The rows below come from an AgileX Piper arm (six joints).
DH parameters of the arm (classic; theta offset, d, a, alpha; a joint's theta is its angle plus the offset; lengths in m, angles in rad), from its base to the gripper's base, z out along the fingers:
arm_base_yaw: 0 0.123 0 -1.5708
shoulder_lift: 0.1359 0 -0.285 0
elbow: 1.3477 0 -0.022 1.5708
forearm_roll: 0 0.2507 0 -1.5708
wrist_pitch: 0 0 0 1.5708
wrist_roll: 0 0.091 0 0
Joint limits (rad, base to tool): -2.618..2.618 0..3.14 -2.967..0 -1.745..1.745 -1.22..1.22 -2.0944..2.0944
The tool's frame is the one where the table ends.
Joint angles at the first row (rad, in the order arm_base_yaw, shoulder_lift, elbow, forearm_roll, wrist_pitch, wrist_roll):
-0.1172, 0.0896, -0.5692, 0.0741, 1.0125, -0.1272
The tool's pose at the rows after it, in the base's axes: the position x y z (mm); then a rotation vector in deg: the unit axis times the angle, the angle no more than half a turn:
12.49 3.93 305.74 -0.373 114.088 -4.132
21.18 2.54 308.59 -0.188 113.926 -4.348
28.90 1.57 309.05 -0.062 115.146 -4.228
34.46 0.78 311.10 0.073 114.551 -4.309
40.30 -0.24 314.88 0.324 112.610 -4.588
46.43 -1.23 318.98 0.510 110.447 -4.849
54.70 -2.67 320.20 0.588 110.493 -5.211
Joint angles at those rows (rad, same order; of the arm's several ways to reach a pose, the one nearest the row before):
-0.1172, 0.1235, -0.5712, 0.0722, 0.9565, -0.1271
-0.1171, 0.1627, -0.5712, 0.0694, 0.9143, -0.1271
-0.1172, 0.2011, -0.5711, 0.0695, 0.8972, -0.1272
-0.1172, 0.2242, -0.5712, 0.0695, 0.8637, -0.1272
-0.1173, 0.2448, -0.5712, 0.0680, 0.8090, -0.1257
-0.1171, 0.2665, -0.5712, 0.0679, 0.7494, -0.1255
-0.1172, 0.3032, -0.5712, 0.0629, 0.7131, -0.1256

